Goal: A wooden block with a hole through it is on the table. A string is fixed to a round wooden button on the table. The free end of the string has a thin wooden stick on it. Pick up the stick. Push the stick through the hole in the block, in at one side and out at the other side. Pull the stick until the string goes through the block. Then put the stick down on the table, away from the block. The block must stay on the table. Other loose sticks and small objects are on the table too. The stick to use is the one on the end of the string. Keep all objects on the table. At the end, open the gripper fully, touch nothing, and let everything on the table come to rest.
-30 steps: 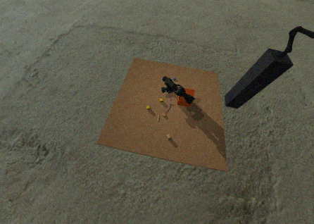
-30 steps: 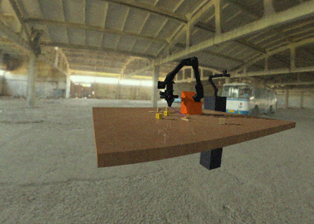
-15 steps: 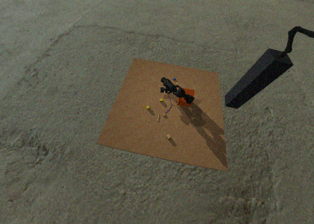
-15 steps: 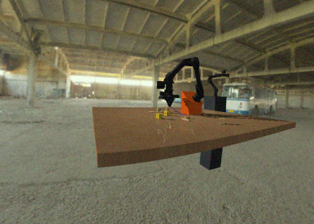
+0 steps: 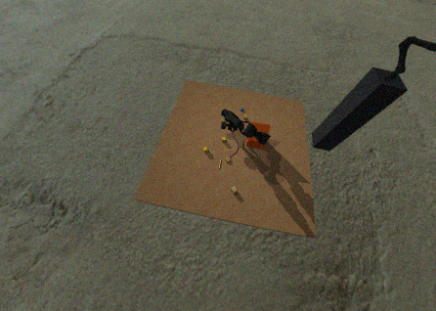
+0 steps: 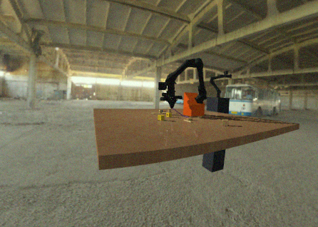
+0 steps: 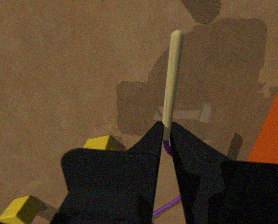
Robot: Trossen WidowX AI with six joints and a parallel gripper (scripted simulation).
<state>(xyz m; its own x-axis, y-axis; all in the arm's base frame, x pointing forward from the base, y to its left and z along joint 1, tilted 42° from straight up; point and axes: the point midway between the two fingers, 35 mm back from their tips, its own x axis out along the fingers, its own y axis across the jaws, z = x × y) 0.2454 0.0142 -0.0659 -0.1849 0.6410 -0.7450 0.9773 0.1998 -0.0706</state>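
My gripper tip is now 240 mm to the right of the round button, 50 mm above it and 10 mm past it. Also, from my gripper tip: blue piece: 320 mm to the right, 50 mm below, 40 mm behind; tan cube: 480 mm to the left, 110 mm behind, 40 mm below.
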